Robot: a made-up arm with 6 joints.
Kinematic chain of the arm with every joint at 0, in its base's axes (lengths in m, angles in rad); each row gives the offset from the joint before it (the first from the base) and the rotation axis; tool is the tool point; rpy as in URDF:
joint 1: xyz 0 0 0.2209 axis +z
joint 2: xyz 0 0 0 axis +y
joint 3: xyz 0.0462 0 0.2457 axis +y
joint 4: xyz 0.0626 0 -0.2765 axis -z
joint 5: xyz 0 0 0 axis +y
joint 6: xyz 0.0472 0 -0.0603 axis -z
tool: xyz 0 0 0 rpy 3.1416 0 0
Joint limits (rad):
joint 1: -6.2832..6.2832
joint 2: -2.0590..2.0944
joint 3: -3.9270..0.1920
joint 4: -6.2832..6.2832
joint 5: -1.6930..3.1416
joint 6: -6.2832..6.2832
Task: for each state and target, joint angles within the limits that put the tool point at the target. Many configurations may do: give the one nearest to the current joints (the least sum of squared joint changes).
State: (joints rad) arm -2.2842 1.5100 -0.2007 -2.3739 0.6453 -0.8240
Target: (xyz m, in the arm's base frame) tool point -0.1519 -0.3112 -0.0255
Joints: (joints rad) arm -2.0108 0.9993 -1.1341 -2.3917 0.7577 -0.8240
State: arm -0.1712 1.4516 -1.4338 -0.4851 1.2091 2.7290
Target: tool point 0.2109 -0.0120 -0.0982
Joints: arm 0.0327 1.3166 -1.1397 -0.4238 1.3072 2.7290
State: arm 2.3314 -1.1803 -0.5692 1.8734 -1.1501 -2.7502
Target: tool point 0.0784 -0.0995 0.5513
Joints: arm 1.6407 -1.3288 -1.1351 1.7929 -1.2113 -2.7502
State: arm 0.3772 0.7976 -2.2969 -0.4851 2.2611 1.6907
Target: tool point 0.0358 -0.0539 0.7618
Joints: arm 0.1199 -0.1644 -2.8455 -0.8785 2.0371 1.6907
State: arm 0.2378 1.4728 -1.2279 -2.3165 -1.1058 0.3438
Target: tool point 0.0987 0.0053 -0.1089
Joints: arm -0.2778 1.7905 -1.2817 -2.7055 -1.0145 0.3438
